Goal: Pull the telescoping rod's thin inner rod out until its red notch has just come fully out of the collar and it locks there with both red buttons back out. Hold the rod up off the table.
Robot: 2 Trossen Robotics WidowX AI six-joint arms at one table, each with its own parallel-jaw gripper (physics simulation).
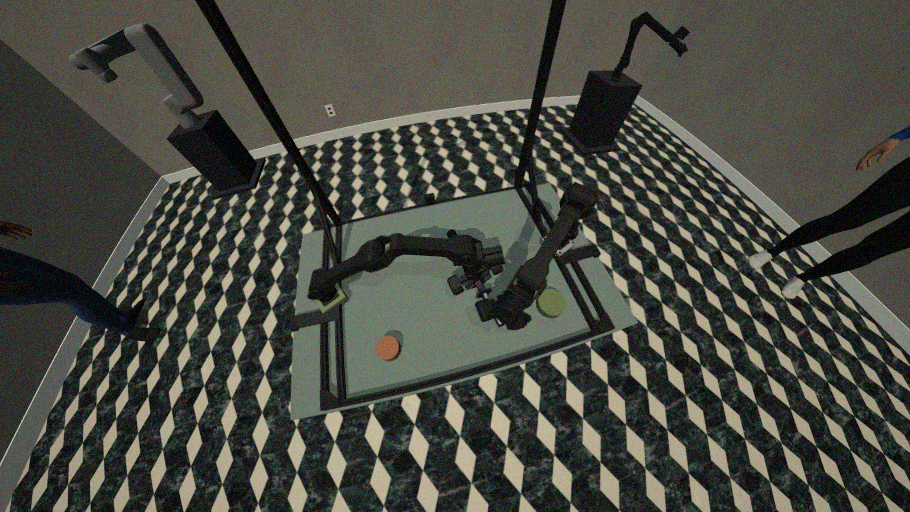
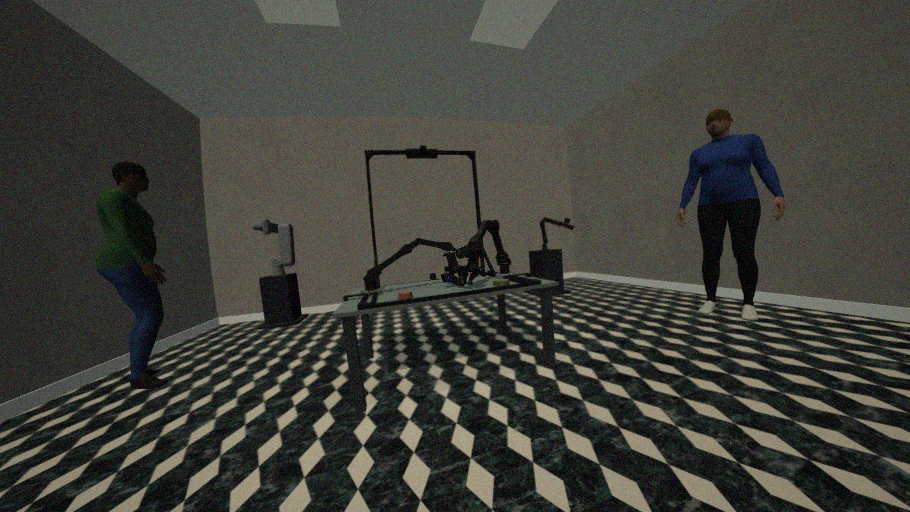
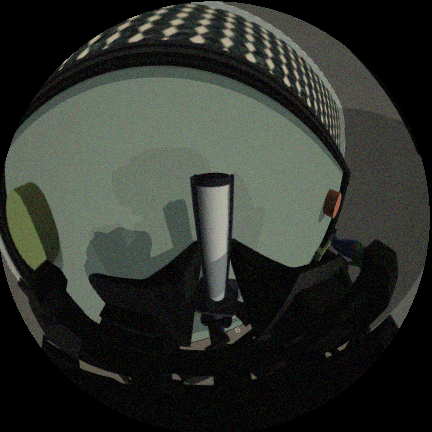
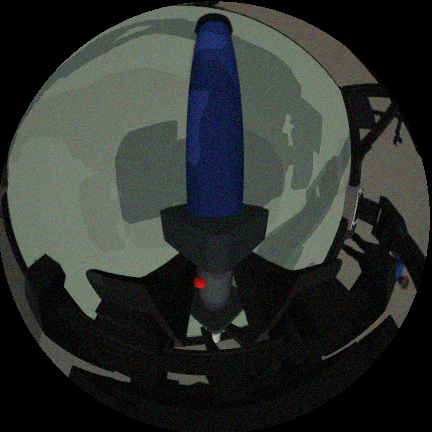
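Observation:
The telescoping rod's blue handle (image 4: 214, 125) (image 2: 447, 278) has a dark flared collar (image 4: 215, 232) and a grey neck below it. One red button (image 4: 200, 282) stands out at the left of the neck; the other is hidden. My right gripper (image 4: 212, 246) (image 1: 476, 278) is shut on this neck, its fingers on both sides. The white inner rod (image 3: 215, 225) with a black end cap (image 3: 213, 178) lies between the fingers of my left gripper (image 3: 213, 244), which is shut on it. The rod is held above the table between both arms. The red notch does not show.
An orange disc (image 1: 387, 348) (image 3: 332, 203) lies near the table's lower left. A green disc (image 1: 551, 302) (image 3: 30, 225) lies right of the left gripper. A green square piece (image 1: 332, 301) is at the right arm's base. Black frame posts (image 1: 540, 82) rise at the table's back.

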